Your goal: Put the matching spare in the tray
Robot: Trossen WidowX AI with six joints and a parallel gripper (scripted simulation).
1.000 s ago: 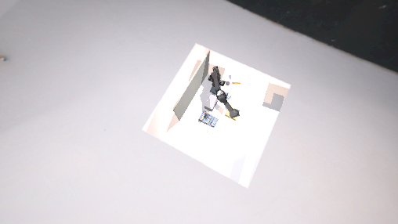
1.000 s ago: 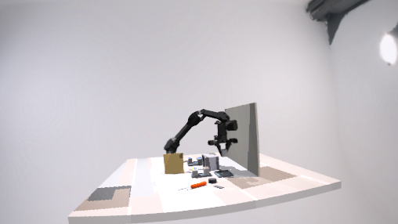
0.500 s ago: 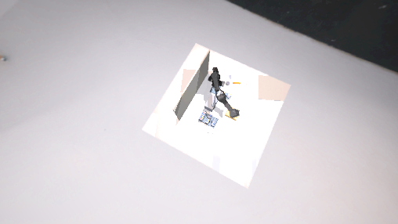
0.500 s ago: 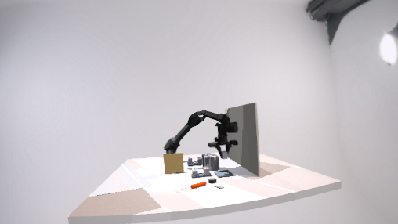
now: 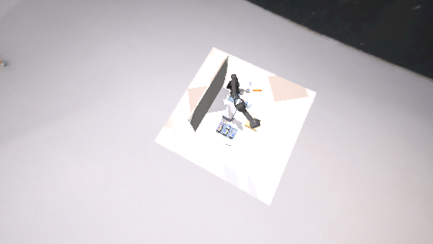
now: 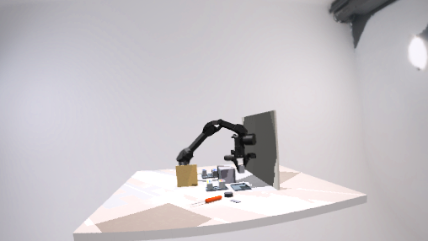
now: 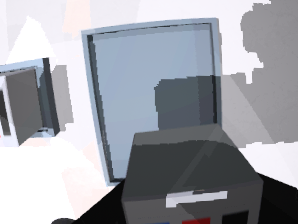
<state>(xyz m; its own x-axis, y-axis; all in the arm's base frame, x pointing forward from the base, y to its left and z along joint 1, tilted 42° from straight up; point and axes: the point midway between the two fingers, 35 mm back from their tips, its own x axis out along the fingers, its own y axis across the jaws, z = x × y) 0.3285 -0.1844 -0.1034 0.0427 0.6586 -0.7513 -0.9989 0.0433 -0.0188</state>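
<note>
Right now the blue tray is 100 mm below my gripper tip and 10 mm behind it. From my gripper tip the other things lie so: grey panel (190 mm to the left, 190 mm ahead, 120 mm above); black puck (120 mm to the right, 120 mm behind, 90 mm below); grey mounted unit (220 mm to the left, 50 mm below, 40 mm behind).
</note>
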